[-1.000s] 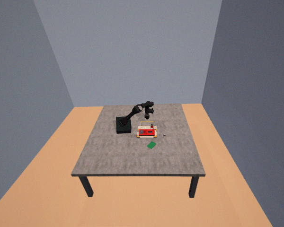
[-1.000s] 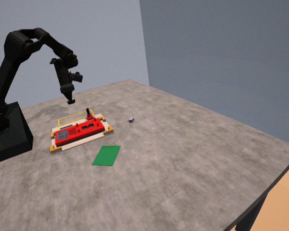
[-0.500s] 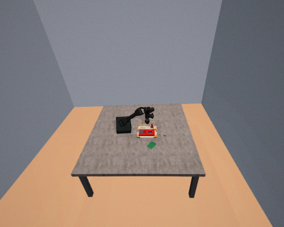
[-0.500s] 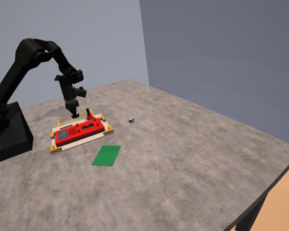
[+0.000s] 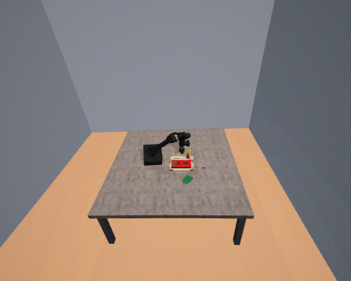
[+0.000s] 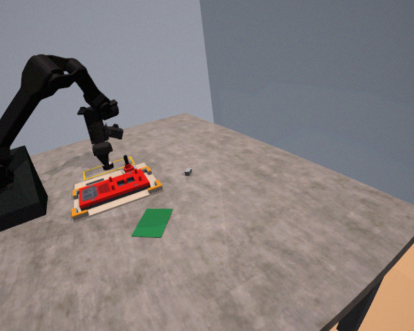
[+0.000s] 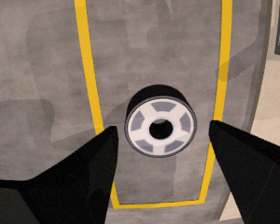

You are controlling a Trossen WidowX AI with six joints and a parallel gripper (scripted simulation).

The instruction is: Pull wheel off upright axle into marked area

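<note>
The wheel is right at my gripper tip. Also, from my gripper tip: flat green patch (40 cm to the right, 10 cm ahead, 1 cm below); small grey block (24 cm ahead, 23 cm to the right, 1 cm below).
</note>
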